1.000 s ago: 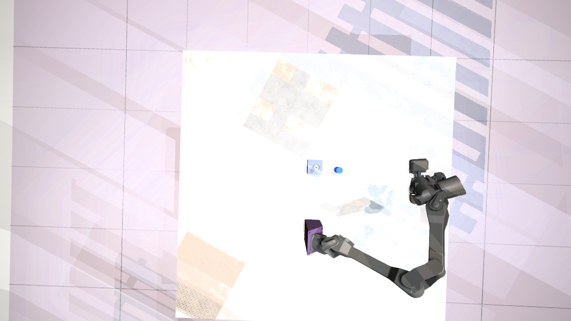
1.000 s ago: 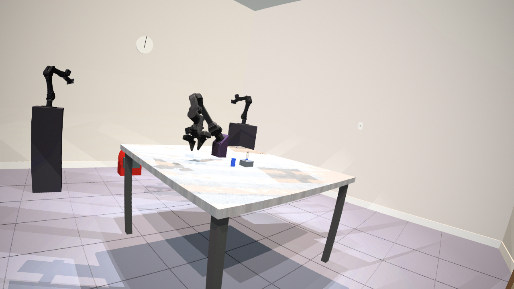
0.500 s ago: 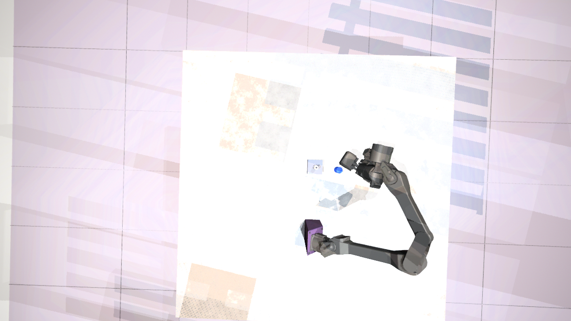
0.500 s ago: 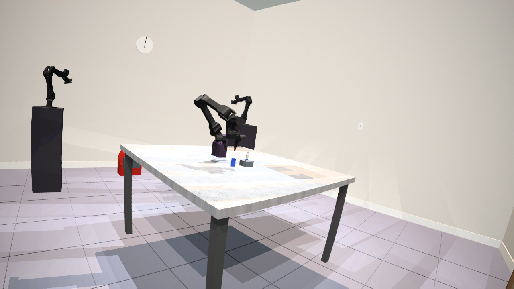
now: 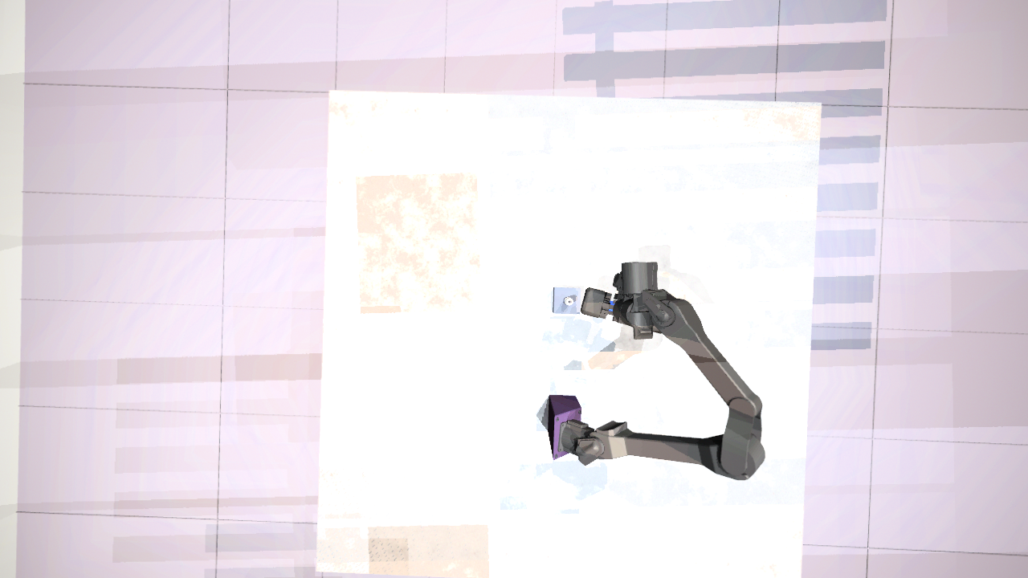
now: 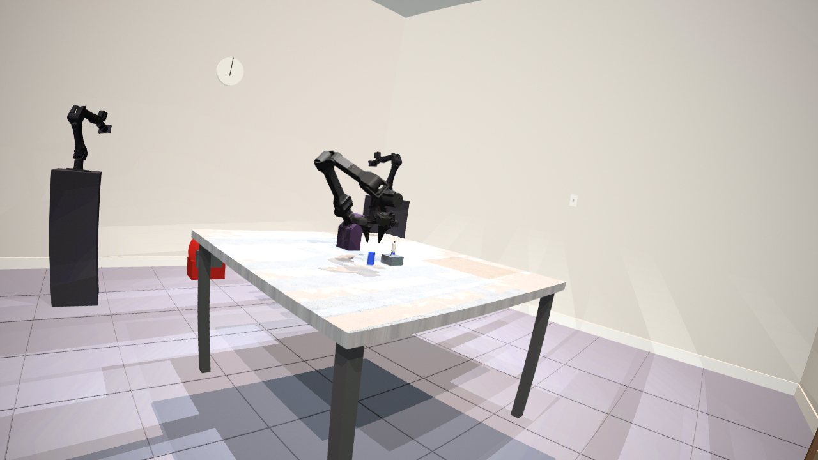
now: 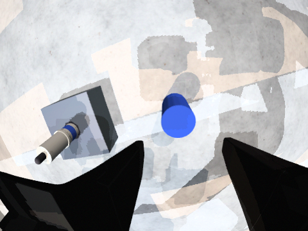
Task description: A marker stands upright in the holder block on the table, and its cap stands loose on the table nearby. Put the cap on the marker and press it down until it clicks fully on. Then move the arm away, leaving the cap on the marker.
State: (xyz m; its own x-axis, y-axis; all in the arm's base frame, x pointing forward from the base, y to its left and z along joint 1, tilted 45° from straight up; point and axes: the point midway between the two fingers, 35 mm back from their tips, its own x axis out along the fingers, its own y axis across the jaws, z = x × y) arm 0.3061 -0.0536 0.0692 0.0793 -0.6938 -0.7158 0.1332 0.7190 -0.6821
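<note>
My gripper tip is 60 mm above the blue cap. Also, from my gripper tip: holder block (110 mm to the left, 70 mm below).
</note>
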